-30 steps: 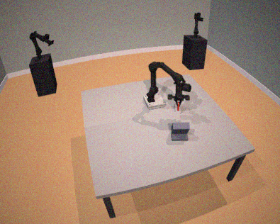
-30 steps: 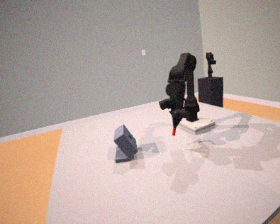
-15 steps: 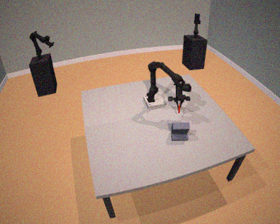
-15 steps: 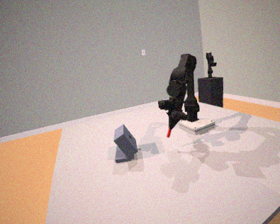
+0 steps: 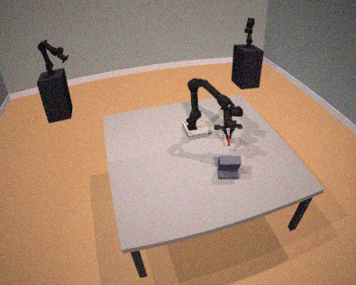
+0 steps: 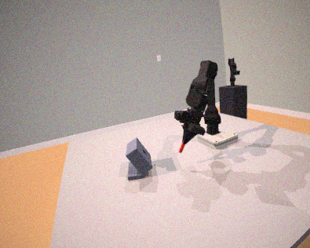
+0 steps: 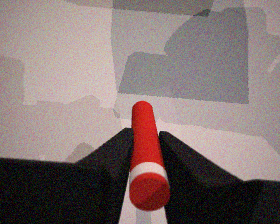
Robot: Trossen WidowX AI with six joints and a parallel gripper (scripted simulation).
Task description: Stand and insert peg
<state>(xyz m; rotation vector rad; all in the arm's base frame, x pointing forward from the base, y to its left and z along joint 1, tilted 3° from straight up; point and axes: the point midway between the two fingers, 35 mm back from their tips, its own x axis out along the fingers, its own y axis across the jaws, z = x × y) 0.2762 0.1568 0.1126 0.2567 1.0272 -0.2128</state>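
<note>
Now: gripper tip 18 cm short of the grey sloped panel, 8 cm to the left of it and 3 cm above it. From my gripper tip the other things lie so: red peg (1 cm behind, 1 cm above).
</note>
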